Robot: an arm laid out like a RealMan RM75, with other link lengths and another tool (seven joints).
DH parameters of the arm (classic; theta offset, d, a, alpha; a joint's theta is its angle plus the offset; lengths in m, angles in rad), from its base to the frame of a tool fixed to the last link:
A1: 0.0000 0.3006 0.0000 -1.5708
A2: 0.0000 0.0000 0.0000 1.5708
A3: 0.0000 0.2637 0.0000 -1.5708
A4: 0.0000 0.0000 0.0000 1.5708
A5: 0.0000 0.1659 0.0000 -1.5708
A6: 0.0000 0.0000 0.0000 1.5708
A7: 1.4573 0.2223 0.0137 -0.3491
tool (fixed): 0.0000 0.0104 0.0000 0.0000
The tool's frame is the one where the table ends.
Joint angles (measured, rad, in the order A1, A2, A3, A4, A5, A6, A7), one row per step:
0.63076, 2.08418, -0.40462, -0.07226, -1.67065, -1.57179, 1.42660
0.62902, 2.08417, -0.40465, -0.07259, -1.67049, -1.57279, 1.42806
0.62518, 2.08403, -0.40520, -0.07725, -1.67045, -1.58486, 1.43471
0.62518, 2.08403, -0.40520, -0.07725, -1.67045, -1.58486, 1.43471
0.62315, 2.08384, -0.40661, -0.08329, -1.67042, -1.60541, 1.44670
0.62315, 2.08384, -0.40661, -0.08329, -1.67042, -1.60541, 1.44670
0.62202, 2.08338, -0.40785, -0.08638, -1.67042, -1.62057, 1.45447
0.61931, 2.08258, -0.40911, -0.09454, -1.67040, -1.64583, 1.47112
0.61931, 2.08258, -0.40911, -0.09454, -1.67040, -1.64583, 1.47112
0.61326, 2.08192, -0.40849, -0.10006, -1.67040, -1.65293, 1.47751
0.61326, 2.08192, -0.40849, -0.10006, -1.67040, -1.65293, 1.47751
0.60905, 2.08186, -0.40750, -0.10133, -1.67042, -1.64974, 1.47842
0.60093, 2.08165, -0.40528, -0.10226, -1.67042, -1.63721, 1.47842
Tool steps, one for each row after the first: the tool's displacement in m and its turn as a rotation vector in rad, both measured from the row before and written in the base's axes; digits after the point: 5 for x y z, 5 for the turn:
0.00047, -0.00030, 0.00019, -0.00069, 0.00130, -0.00150
-0.00036, -0.00171, 0.00185, -0.00159, 0.00776, 0.00483
0.00000, 0.00000, 0.00000, 0.00000, 0.00000, 0.00000
-0.00223, -0.00264, 0.00282, -0.00508, 0.01442, 0.01217
0.00000, 0.00000, 0.00000, 0.00000, 0.00000, 0.00000
-0.00171, -0.00206, 0.00197, -0.00404, 0.01042, 0.00950
-0.00238, -0.00320, 0.00380, -0.00705, 0.01764, 0.01431
0.00000, 0.00000, 0.00000, 0.00000, 0.00000, 0.00000
0.00135, -0.00109, 0.00172, -0.00016, 0.00389, -0.00125
0.00000, 0.00000, 0.00000, 0.00000, 0.00000, 0.00000
0.00197, 0.00020, -0.00001, 0.00092, -0.00177, -0.00718
0.00475, 0.00119, -0.00077, 0.00231, -0.00705, -0.01901

